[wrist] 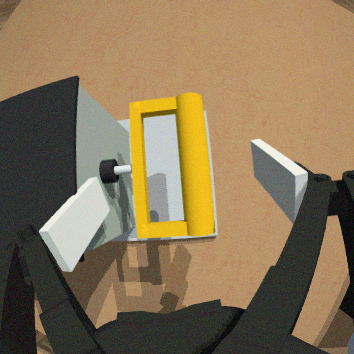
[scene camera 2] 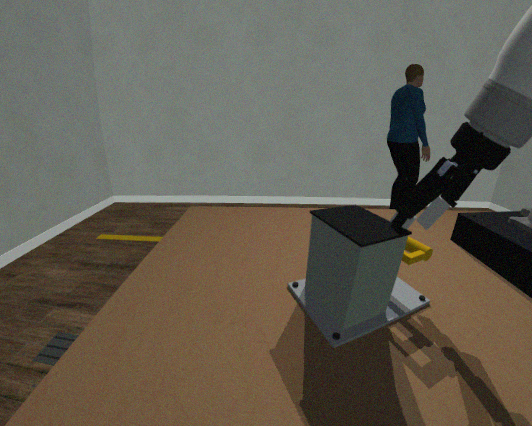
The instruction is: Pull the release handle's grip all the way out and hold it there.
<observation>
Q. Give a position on a base plate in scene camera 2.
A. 404, 299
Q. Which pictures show my gripper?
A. The wrist view and scene camera 2: all of them.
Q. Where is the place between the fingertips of my gripper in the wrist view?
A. At 177, 175
</observation>
